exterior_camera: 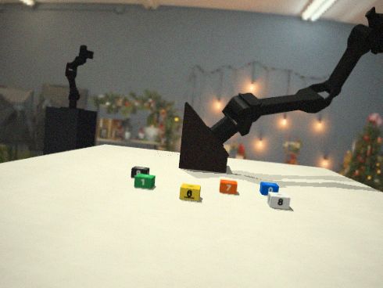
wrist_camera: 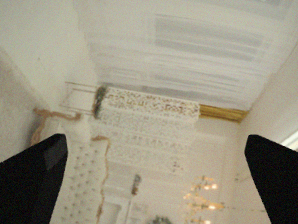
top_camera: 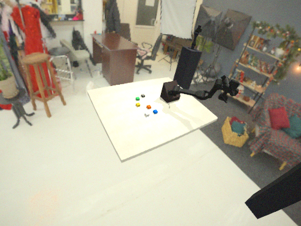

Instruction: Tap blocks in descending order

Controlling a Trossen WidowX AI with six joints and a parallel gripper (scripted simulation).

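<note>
My gripper tip is 24 cm short of the black block, 73 cm to the left of it and 44 cm above it. From my gripper tip the other things lie so: orange 7 block: 27 cm ahead, 54 cm to the right, 44 cm below; white 8 block: 33 cm ahead, 45 cm to the right, 44 cm below; blue 0 block: 24 cm ahead, 46 cm to the right, 44 cm below.
</note>
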